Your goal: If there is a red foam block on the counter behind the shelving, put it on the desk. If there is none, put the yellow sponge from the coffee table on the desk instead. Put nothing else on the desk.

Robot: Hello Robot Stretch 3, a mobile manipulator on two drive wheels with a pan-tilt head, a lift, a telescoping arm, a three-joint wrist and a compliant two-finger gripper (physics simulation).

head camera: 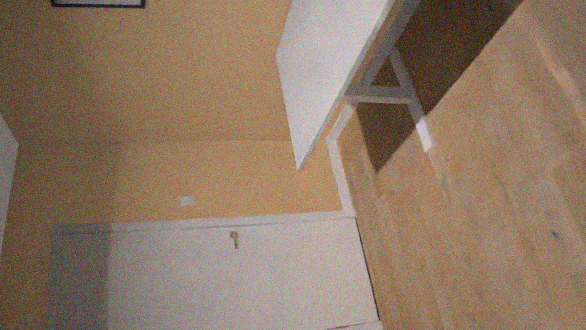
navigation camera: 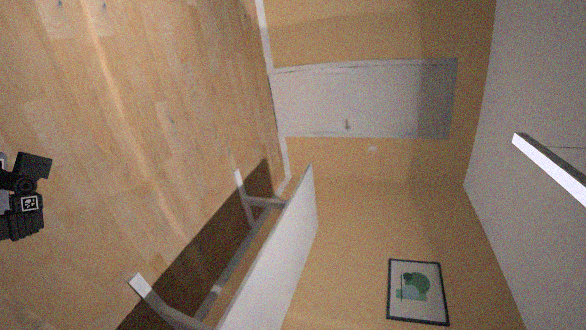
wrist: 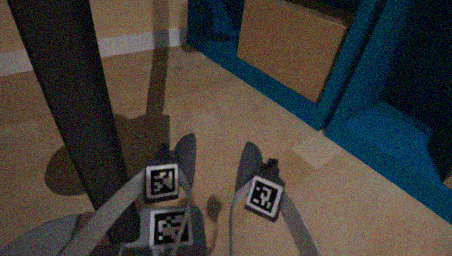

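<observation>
A white table with trestle legs, likely the desk, shows its bare white top in the head and navigation views, tilted in the picture. My gripper is open, with no object between its fingertips, and hangs above the wood floor in the wrist view. Blue shelving stands to the right of it, apart from the fingers. The red foam block, the yellow sponge, the counter and the coffee table cannot be made out in these views.
A light door is in the wall past the table. A framed picture hangs on the wall. A tan box sits in the shelving. A dark post crosses the wrist view's left side. Black robot wrist parts show at the navigation view's left edge.
</observation>
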